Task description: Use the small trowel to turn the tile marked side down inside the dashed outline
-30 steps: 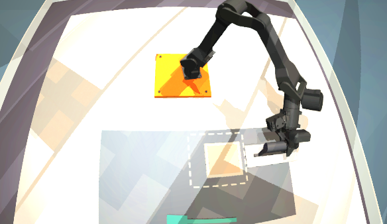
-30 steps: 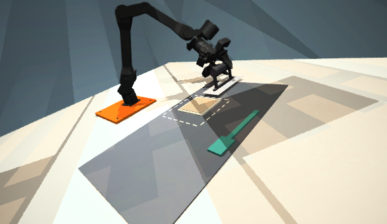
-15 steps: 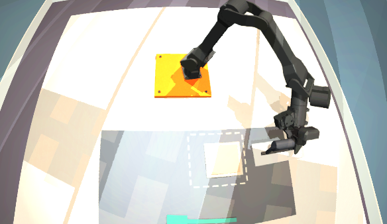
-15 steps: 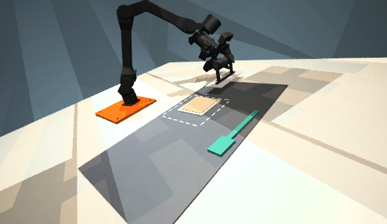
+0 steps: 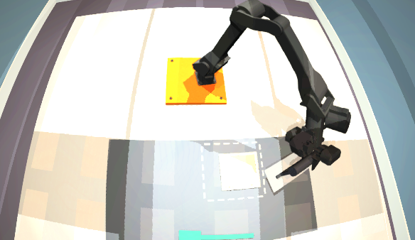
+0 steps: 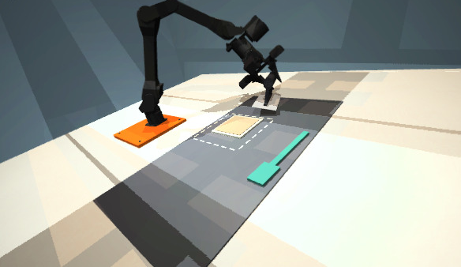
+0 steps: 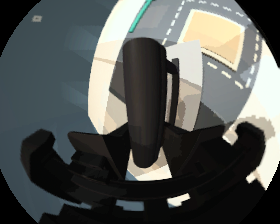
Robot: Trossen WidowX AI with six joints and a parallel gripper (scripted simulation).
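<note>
My gripper tip is 30 mm past the small trowel and 10 mm to the left of it. Also, from my gripper tip: teal flat tool: 330 mm to the right, 120 mm ahead, 50 mm below; then grey mat: 290 mm to the right, 80 mm below, 10 mm behind; then tile: 200 mm to the right, 60 mm behind, 50 mm below.
</note>
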